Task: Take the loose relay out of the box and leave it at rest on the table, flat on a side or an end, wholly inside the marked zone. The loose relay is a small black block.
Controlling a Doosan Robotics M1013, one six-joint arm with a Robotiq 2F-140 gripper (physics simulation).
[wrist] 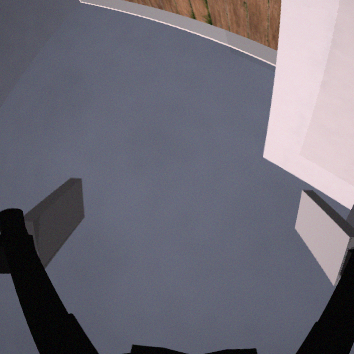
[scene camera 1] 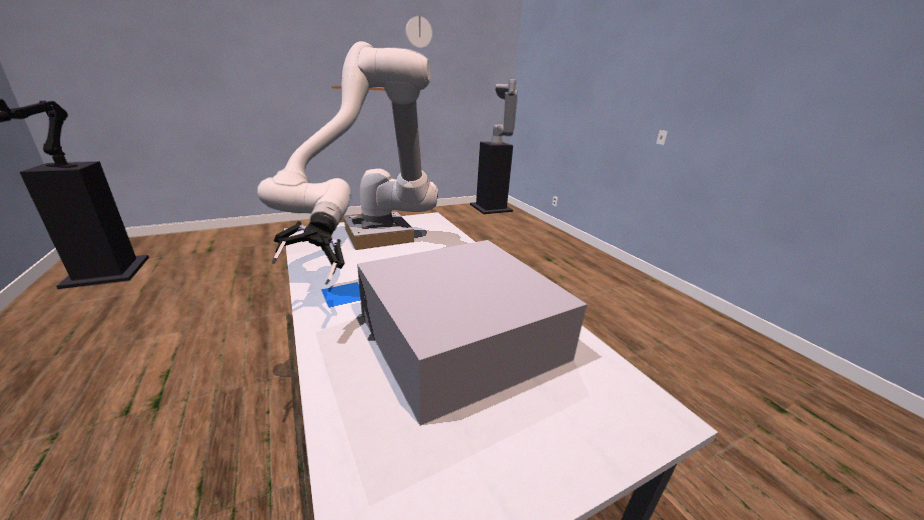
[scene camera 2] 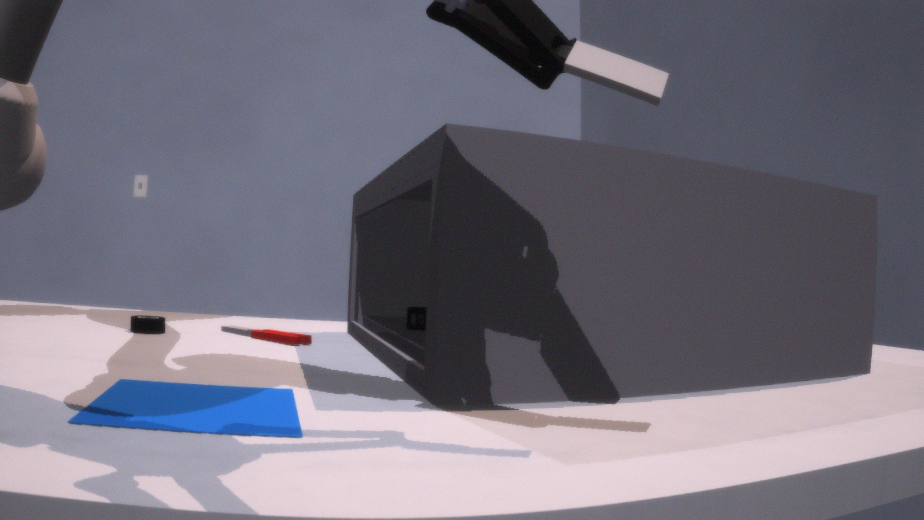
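Seen in the pictures: gripper, fingertip midpoint: [wrist: 191, 204] [scene camera 1: 301, 271] [scene camera 2: 691, 1]; arm's base, link origin: [scene camera 1: 377, 222].
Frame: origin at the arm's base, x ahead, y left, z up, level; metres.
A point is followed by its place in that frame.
Note:
A large grey box [scene camera 1: 472, 297] {x 1.047, y 0.078, z 0.131 m} [scene camera 2: 678, 271] {x 0.944, y -0.170, z 0.033 m} stands on the table, its open side facing the robot base. A small black block [scene camera 2: 416, 318] {x 0.756, y 0.091, z -0.031 m}, which looks like the relay, shows inside the box's opening, low by the near edge of the opening and partly hidden by the wall. The marked zone, a flat blue rectangle [scene camera 1: 340, 294] {x 0.572, y -0.250, z -0.071 m} [scene camera 2: 193, 408] {x 0.574, y -0.252, z -0.071 m}, lies on the table in front of the opening. My gripper [scene camera 1: 301, 270] {x 0.852, y -0.355, z 0.184 m} [wrist: 191, 204] {x 0.852, y -0.355, z 0.184 m} is wide open and empty, above the table near its left edge in scene camera 1, tilted and higher than the zone. One finger [scene camera 2: 614, 71] {x 0.831, y -0.285, z 0.156 m} shows above the box in scene camera 2.
A red-handled tool [scene camera 2: 281, 336] {x 0.596, y 0.129, z -0.063 m} and a low black round object [scene camera 2: 148, 324] {x 0.420, y 0.130, z -0.060 m} lie on the table [scene camera 1: 517, 478] {x 1.439, y 0.019, z -0.072 m} [wrist: 300, 75] {x 1.062, y -0.351, z -0.072 m} beyond the zone. The arm's base stands on a wooden block [scene camera 1: 382, 238] {x 0.161, y -0.006, z -0.031 m}. Two other arms stand on dark pedestals [scene camera 1: 80, 223] [scene camera 1: 494, 177] off the table.

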